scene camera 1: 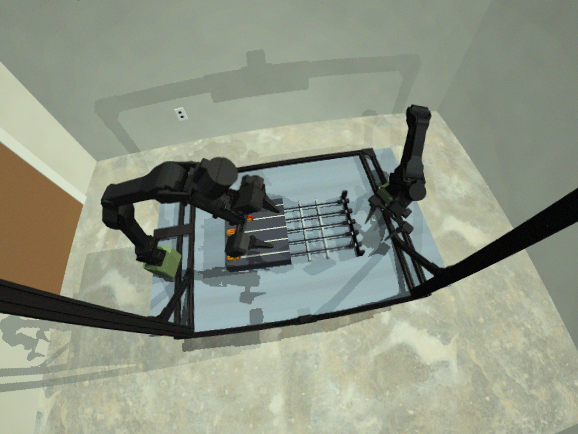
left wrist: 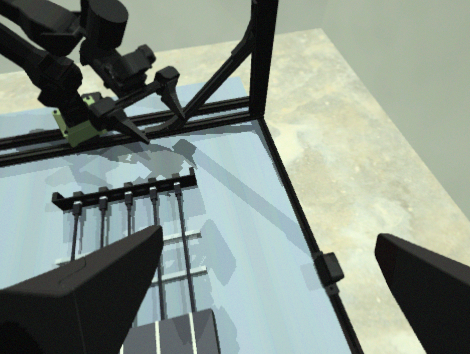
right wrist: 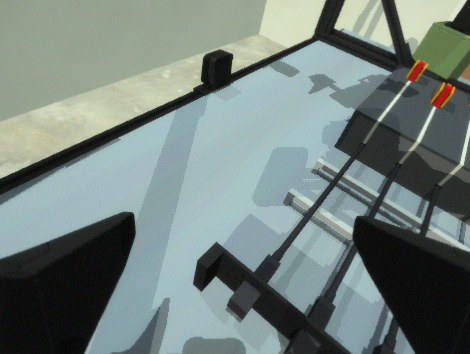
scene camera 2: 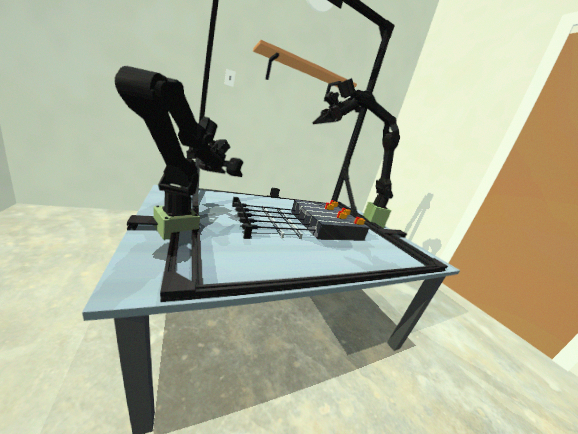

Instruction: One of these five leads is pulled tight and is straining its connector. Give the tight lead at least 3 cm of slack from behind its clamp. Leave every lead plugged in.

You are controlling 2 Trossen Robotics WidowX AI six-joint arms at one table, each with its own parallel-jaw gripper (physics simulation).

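Frame: origin at the left arm's base, x up, y right, z ahead, level; centimetres.
Seen in the pictures: left gripper, fingertip midpoint: [scene camera 1: 276,229] [left wrist: 267,239] [scene camera 2: 314,123]; right gripper, fingertip midpoint: [scene camera 1: 374,232] [left wrist: 167,130] [right wrist: 246,224]; left arm's base, link origin: [scene camera 1: 156,257] [right wrist: 462,29] [scene camera 2: 379,205]; right arm's base, link origin: [scene camera 1: 394,190] [left wrist: 77,114] [scene camera 2: 176,211].
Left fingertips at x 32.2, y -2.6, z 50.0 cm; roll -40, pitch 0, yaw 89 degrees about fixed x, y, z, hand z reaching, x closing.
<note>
Offsets run from my left fingertips to a thing's top centre. "pt": to the spot under its first point.
Several dark leads {pt dx -40.4, dy -11.6, dz +12.5 cm} [left wrist: 185,245] [right wrist: 320,200] run side by side from a black connector bar [left wrist: 115,193] [right wrist: 280,305], plugged in where their ends show. They continue as white lines over a dark block {dx -36.5, dy -15.3, dz -14.4 cm} [scene camera 1: 275,262] [scene camera 2: 342,231] [right wrist: 350,132]. Orange-red clamps [scene camera 1: 231,232] [scene camera 2: 343,213] [right wrist: 442,95] sit on the block; the left arm hides part of this row in scene camera 1. Which lead is tight cannot be told. My left gripper [scene camera 1: 275,228] [scene camera 2: 318,121] [left wrist: 267,239] is open and empty, high above the block. My right gripper [scene camera 1: 378,230] [left wrist: 167,130] [right wrist: 246,224] is open and empty, above the table beyond the connector bar.
Two pale rails {pt dx -41.0, dy -11.8, dz +7.4 cm} [left wrist: 180,273] [right wrist: 320,215] cross under the leads between bar and block. A black frame [scene camera 2: 300,285] borders the work area, with uprights near the arms. A small black box {pt dx -37.5, dy +14.9, dz +8.5 cm} [left wrist: 330,268] [right wrist: 217,69] stands on one frame edge. Green mounts [scene camera 2: 175,223] carry the arms.
</note>
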